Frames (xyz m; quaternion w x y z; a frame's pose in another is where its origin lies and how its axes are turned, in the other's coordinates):
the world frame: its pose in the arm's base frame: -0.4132 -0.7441 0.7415 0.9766 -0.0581 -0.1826 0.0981
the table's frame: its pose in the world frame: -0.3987 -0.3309 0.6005 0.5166 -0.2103 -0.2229 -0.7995
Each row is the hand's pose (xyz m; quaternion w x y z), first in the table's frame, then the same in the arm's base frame.
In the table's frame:
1: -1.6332 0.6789 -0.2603 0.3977 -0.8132 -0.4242 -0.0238
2: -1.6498 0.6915 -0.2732 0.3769 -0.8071 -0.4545 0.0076
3: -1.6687 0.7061 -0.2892 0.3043 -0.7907 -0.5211 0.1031
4: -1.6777 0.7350 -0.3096 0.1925 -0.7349 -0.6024 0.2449
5: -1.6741 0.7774 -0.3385 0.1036 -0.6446 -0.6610 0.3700
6: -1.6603 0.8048 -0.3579 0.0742 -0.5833 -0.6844 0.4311
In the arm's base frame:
1: 0.4150 -0.1504 0.5439 0.0229 0.7693 -0.2372 0.5927
2: 0.4367 -0.1481 0.5328 0.0213 0.7995 -0.2265 0.5560
3: 0.4621 -0.1465 0.5193 0.0118 0.8724 -0.2128 0.4398
4: 0.4967 -0.1572 0.5149 0.0091 -0.9505 0.1795 -0.2535
5: 0.5399 -0.1850 0.5177 0.0403 -0.9883 0.1224 -0.0819
6: 0.5632 -0.2119 0.5247 0.0662 -0.9947 0.0790 -0.0025

